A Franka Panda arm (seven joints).
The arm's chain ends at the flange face. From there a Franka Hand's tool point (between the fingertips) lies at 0.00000 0.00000 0.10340 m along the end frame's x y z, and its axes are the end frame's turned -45 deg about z.
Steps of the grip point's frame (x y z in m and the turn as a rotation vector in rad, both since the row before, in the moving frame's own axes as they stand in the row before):
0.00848 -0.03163 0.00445 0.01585 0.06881 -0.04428
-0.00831 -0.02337 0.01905 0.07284 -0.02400 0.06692
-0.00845 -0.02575 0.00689 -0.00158 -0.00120 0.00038
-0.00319 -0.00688 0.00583 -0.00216 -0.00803 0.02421
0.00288 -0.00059 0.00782 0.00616 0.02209 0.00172
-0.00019 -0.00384 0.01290 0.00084 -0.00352 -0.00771
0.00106 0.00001 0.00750 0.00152 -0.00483 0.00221
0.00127 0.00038 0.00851 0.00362 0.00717 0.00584
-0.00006 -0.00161 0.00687 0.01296 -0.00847 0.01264
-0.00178 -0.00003 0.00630 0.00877 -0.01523 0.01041
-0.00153 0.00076 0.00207 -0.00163 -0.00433 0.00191
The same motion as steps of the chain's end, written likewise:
-0.02010 -0.02209 0.00471 0.05986 0.03745 -0.04428
-0.01545 -0.00685 0.01935 0.03454 -0.06848 0.06692
-0.02421 -0.01244 0.00689 -0.00197 0.00027 0.00038
-0.00668 -0.00335 0.00583 -0.00721 -0.00415 0.02421
0.00045 -0.00039 0.00785 0.01998 0.01126 0.00172
-0.00253 -0.00278 0.01290 -0.00190 -0.00308 -0.00771
0.00122 -0.00098 0.00750 -0.00234 -0.00449 0.00221
0.00090 0.00016 0.00851 0.00763 0.00251 0.00584
0.00038 -0.00076 0.00688 0.00317 -0.01515 0.01264
0.00048 0.00077 0.00632 -0.00457 -0.01697 0.01041
-0.00035 0.00118 0.00207 -0.00421 -0.00191 0.00191

